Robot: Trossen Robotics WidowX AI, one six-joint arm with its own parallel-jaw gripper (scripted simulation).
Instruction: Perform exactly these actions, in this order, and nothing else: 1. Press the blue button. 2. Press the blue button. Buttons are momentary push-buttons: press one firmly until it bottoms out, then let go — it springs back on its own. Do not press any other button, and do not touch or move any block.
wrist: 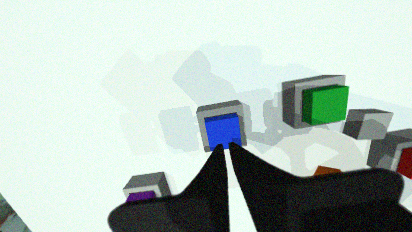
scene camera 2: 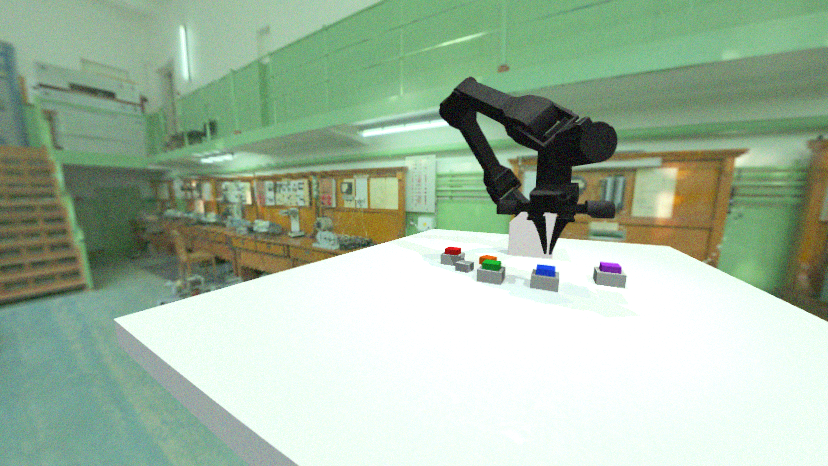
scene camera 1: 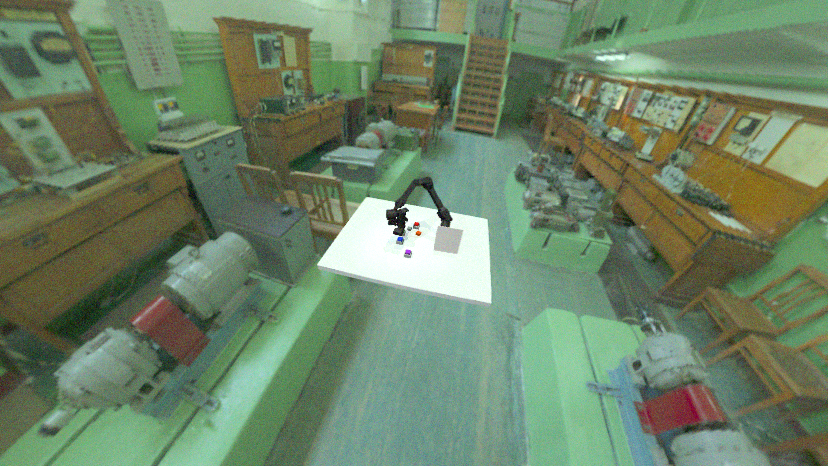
Labels:
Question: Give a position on a green button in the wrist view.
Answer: At 321,105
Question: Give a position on a blue button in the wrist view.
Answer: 223,129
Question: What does my gripper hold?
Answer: Nothing.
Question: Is my gripper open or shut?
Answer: Shut.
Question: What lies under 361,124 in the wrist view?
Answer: A small grey block.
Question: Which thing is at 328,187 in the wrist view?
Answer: My gripper.

